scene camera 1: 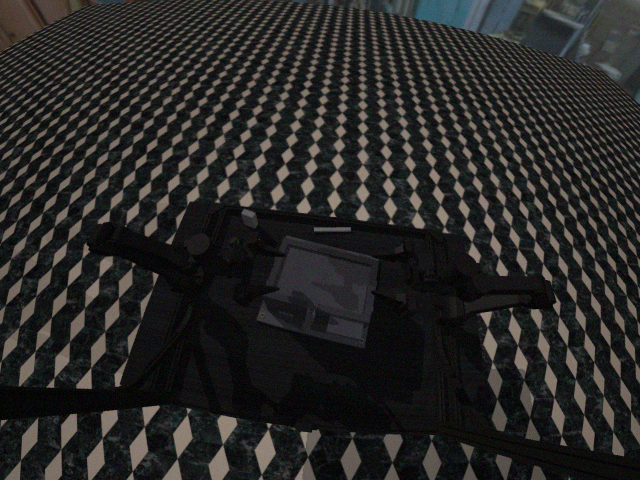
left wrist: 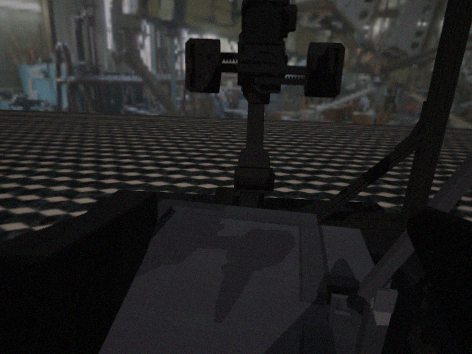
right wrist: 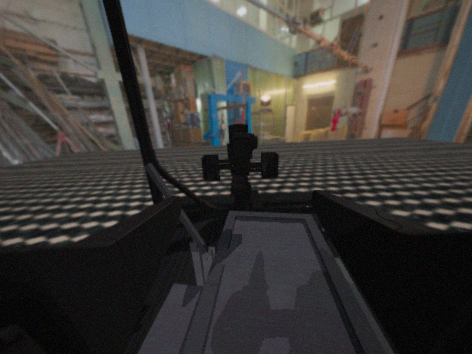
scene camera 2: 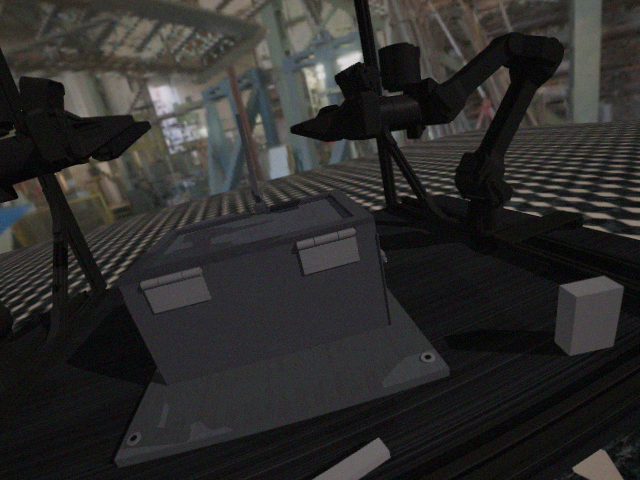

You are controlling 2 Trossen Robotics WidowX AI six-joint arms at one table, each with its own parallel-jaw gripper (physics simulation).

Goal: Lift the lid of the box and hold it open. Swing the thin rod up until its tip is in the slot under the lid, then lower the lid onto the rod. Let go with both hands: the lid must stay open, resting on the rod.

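Pixels of known places: left gripper, between the fingertips: [scene camera 1: 282, 271] [left wrist: 281, 210] [right wrist: 240, 175] [scene camera 2: 296, 128]; right gripper, between the fingertips: [scene camera 1: 371, 272] [left wrist: 266, 62] [right wrist: 245, 199] [scene camera 2: 142, 121]; left arm's base, origin of its link: [scene camera 1: 189, 288] [right wrist: 240, 205] [scene camera 2: 486, 226]; right arm's base, origin of its link: [scene camera 1: 443, 318] [scene camera 2: 4, 385].
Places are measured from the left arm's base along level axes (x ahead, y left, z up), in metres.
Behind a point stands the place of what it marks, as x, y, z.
The grey box [scene camera 2: 258, 310] {0.484, 0.144, 0.068} stands on its base plate with its lid [scene camera 1: 330, 271] {0.481, 0.072, 0.144} [scene camera 2: 279, 224] {0.423, 0.060, 0.144} [left wrist: 175, 280] {0.471, 0.070, 0.144} [right wrist: 280, 240] {0.400, 0.073, 0.144} down and closed. Two hinges face scene camera 2. The thin rod [scene camera 2: 247, 155] {0.431, -0.102, 0.243} [left wrist: 385, 267] {0.430, -0.081, 0.196} [right wrist: 192, 230] {0.437, -0.085, 0.204} stands steeply up and leans, on the side away from the hinges, outside the lid; it is hard to make out in scene camera 1. The slot under the lid is hidden. My left gripper [scene camera 1: 280, 271] {0.354, 0.000, 0.269} [scene camera 2: 292, 129] {0.354, 0.000, 0.269} and my right gripper [scene camera 1: 374, 274] {0.565, 0.000, 0.325} [scene camera 2: 147, 124] {0.565, 0.000, 0.325} are open and empty, above the box at opposite sides, facing each other.
A pale block [scene camera 1: 249, 218] {0.160, 0.294, 0.044} [scene camera 2: 589, 317] {0.165, 0.319, 0.028} stands on the dark table, and a pale bar [scene camera 1: 332, 229] {0.483, 0.325, -0.009} [scene camera 2: 354, 462] {0.440, 0.319, -0.009} lies on the hinge side of the box. The box's base plate [scene camera 2: 289, 384] {0.475, 0.203, -0.007} juts out there. Dark frame posts [scene camera 2: 369, 46] {0.034, -0.340, 0.438} [right wrist: 125, 75] {0.037, -0.367, 0.528} rise near the arms.
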